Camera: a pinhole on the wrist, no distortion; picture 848 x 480 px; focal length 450.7 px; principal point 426.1 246.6 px. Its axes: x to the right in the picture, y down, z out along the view. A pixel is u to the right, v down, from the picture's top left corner.
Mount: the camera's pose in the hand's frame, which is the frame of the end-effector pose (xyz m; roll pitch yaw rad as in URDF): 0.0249 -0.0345 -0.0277 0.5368 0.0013 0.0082
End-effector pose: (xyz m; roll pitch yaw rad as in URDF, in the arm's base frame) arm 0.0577 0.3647 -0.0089 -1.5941 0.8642 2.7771
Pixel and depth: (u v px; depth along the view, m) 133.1 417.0 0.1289
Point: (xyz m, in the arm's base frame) 0.0139 0.2643 0.0724
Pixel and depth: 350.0 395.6 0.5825
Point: -0.2136 -0.1475 0.1457
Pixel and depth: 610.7 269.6 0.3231
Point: -0.2590 0.2046 -0.0139
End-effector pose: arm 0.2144 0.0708 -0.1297 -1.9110 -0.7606 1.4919
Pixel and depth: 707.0 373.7 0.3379
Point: -0.1063 0.2593 0.0427
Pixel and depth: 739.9 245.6 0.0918
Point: 0.1414 0.1004 -0.0251
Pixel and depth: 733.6 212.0 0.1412
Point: 0.0961 0.1140 0.0119
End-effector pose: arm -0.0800 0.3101 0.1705 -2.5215 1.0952 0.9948
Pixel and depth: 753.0 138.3 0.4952
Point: -0.4352 0.7004 -0.1964
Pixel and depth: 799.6 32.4 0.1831
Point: -0.1913 0.5306 0.0341
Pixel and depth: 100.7 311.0 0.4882
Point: -0.6295 0.2600 0.3608
